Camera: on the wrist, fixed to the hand. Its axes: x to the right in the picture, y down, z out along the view.
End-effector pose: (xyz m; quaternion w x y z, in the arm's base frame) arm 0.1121 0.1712 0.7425 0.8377 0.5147 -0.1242 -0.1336
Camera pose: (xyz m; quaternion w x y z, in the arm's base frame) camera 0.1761 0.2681 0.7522 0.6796 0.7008 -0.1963 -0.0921
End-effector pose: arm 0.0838 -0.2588 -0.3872 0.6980 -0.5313 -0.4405 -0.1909
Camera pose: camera 0.1802 -0.3222 -0.4030 0.7991 -0.3563 -0.4829 -0.0363
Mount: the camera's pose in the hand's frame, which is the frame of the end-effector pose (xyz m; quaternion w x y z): 0.0263 0.0569 -0.0982 0.9667 0.2520 -0.0338 0.0276
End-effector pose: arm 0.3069 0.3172 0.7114 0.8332 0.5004 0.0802 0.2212
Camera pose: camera 0.2790 0.4302 0.7154 0.6760 0.7034 0.0913 0.1997
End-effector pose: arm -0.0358 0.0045 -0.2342 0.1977 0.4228 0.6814 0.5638
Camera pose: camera -0.1038 -0.0331 -0.1474 0.0920 0.4964 0.7825 0.3645
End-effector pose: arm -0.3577 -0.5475 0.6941 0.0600 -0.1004 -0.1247 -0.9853
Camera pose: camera -0.3931 -0.6300 0.6198 0.1063 -0.1187 -0.3681 -0.9160
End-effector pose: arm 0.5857 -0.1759 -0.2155 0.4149 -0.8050 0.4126 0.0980
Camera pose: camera 0.5420 -0.2827 -0.1996 0.6152 -0.6590 0.4318 0.0294
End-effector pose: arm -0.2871 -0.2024 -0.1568 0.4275 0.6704 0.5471 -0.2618
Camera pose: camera -0.2371 -0.1066 -0.1132 0.2700 0.7621 0.4300 -0.4018
